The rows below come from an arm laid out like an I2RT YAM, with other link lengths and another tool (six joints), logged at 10 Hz.
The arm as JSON. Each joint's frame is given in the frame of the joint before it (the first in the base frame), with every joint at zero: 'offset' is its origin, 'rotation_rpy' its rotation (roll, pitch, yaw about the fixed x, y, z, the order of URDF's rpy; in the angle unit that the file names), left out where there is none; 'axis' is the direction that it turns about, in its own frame. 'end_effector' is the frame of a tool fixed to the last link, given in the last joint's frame.
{
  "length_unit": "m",
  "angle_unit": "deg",
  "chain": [
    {
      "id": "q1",
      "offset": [
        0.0,
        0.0,
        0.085
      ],
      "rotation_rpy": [
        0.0,
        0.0,
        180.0
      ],
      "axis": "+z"
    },
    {
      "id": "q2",
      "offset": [
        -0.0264,
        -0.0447,
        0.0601
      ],
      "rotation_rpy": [
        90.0,
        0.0,
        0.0
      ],
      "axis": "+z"
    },
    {
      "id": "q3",
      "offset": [
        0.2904,
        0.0,
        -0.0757
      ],
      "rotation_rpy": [
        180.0,
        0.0,
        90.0
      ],
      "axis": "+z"
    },
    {
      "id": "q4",
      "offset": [
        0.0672,
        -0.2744,
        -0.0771
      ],
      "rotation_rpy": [
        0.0,
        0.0,
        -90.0
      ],
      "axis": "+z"
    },
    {
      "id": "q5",
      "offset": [
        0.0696,
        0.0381,
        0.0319
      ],
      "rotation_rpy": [
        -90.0,
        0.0,
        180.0
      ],
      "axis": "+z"
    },
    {
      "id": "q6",
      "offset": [
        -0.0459,
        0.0,
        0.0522
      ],
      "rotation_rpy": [
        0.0,
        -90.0,
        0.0
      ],
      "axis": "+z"
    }
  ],
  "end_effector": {
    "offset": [
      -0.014,
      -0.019,
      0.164
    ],
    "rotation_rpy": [
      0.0,
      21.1,
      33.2
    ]
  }
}
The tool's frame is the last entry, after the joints.
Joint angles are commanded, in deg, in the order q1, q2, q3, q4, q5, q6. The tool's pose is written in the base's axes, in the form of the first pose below.
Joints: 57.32, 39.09, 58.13, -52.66, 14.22, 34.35
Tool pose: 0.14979, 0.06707, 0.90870, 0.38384, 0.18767, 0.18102, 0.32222
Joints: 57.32, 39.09, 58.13, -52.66, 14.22, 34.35
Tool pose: 0.14979, 0.06707, 0.90870, 0.38384, 0.18767, 0.18102, 0.32222
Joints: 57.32, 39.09, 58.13, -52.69, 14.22, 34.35
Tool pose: 0.14967, 0.06709, 0.90880, 0.38363, 0.18763, 0.18095, 0.32211
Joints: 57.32, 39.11, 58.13, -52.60, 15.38, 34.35
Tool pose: 0.15766, 0.07244, 0.90840, 0.38040, 0.19045, 0.17797, 0.32322
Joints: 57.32, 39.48, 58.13, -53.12, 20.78, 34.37
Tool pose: 0.19013, 0.09784, 0.90956, 0.35635, 0.20186, 0.16220, 0.32449
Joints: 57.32, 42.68, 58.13, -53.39, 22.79, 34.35
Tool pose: 0.19121, 0.10732, 0.92018, 0.32434, 0.21066, 0.16383, 0.31322
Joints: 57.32, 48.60, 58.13, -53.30, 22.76, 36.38
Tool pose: 0.16608, 0.12219, 0.93441, 0.29044, 0.21917, 0.17725, 0.28873
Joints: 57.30, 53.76, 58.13, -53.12, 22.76, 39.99
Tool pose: 0.14240, 0.14909, 0.94107, 0.26809, 0.22539, 0.18684, 0.26596
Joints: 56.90, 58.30, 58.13, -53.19, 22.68, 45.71
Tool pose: 0.11887, 0.19489, 0.93951, 0.25534, 0.22997, 0.19122, 0.24382
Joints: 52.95, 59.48, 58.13, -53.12, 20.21, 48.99
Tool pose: 0.10088, 0.24440, 0.92783, 0.26310, 0.23819, 0.18286, 0.23433
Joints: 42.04, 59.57, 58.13, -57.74, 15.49, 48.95
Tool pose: 0.07197, 0.32364, 0.91367, 0.23511, 0.24709, 0.13654, 0.21773
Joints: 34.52, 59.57, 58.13, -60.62, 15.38, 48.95
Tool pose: 0.07342, 0.38601, 0.89535, 0.20968, 0.25270, 0.09652, 0.21188
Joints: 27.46, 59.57, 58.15, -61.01, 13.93, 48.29
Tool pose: 0.07449, 0.43307, 0.87413, 0.20685, 0.25994, 0.06888, 0.20974
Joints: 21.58, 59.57, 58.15, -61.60, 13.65, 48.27
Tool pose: 0.07996, 0.47739, 0.85183, 0.20023, 0.26306, 0.04192, 0.20833
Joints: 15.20, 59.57, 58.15, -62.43, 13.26, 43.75
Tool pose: 0.08329, 0.49482, 0.84660, 0.17743, 0.26411, 0.01297, 0.20728
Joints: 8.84, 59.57, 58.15, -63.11, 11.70, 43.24
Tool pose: 0.07945, 0.53521, 0.82227, 0.17639, 0.26114, -0.01131, 0.20449
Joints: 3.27, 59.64, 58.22, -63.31, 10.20, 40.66
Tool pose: 0.07745, 0.55522, 0.80991, 0.17257, 0.25959, -0.03138, 0.20330
